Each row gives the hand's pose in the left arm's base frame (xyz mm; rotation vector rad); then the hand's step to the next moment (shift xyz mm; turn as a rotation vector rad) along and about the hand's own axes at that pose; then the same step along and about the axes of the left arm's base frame.
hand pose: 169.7 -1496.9 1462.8 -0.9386 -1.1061 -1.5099
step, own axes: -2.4 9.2 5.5 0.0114 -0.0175 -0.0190
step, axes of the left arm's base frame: 9.6 5.2 1.0 -0.0199 -0.0199 0.0022
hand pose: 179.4 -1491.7 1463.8 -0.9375 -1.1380 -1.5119
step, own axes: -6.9 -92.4 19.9 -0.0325 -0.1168 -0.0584
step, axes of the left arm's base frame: -88.3 27.9 -20.2 -0.1081 -0.0394 -0.0698
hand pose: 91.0 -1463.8 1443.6 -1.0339 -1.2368 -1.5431
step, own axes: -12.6 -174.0 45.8 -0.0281 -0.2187 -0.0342
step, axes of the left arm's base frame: -160.1 67.3 -48.8 -0.2052 -0.0042 -0.0875
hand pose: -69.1 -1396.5 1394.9 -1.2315 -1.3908 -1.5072
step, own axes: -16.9 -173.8 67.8 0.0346 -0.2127 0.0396
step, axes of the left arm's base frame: -148.8 90.8 -68.5 -0.2044 0.0733 -0.0290
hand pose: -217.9 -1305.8 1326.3 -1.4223 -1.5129 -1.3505
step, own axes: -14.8 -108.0 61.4 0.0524 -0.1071 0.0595
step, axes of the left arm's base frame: -89.9 67.0 -55.6 -0.1026 0.0846 0.0080
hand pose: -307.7 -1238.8 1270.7 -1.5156 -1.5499 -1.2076
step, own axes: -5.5 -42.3 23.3 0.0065 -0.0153 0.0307
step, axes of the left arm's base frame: -37.4 23.2 -20.7 -0.0112 0.0321 -0.0079
